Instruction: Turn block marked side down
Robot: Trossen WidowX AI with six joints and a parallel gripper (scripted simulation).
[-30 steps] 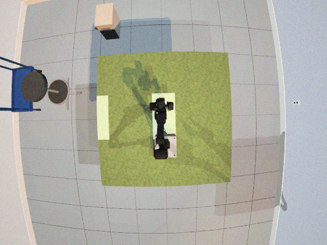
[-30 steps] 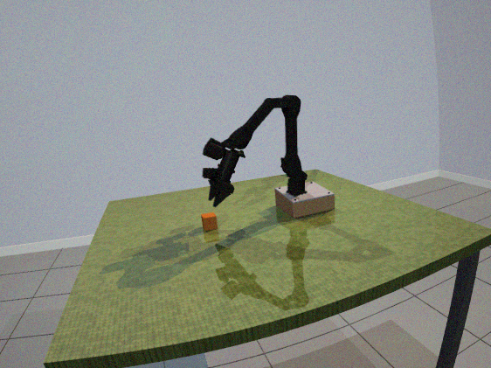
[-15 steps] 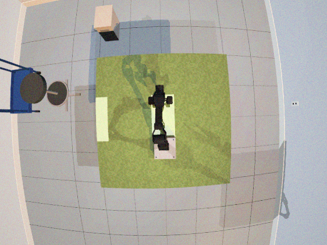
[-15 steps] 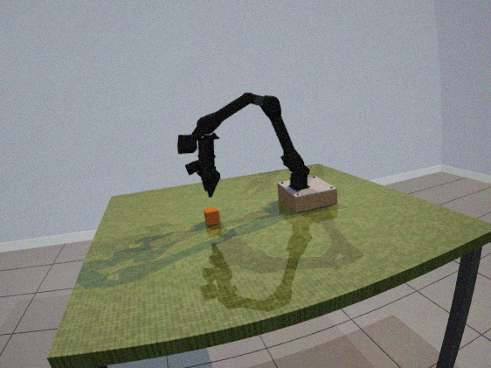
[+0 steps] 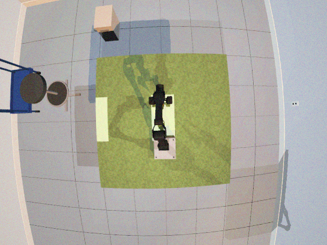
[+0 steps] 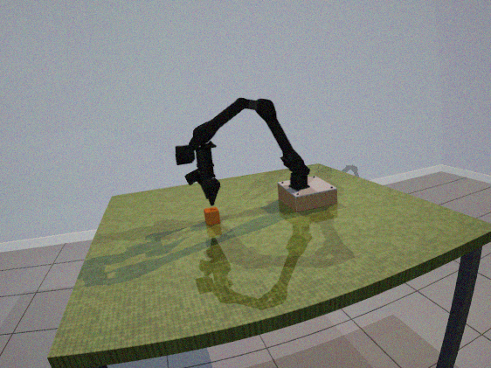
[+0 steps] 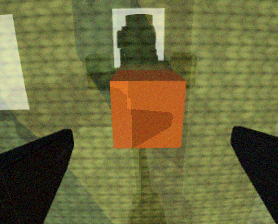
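The orange block lies 1 cm behind my gripper tip and 6 cm below it.
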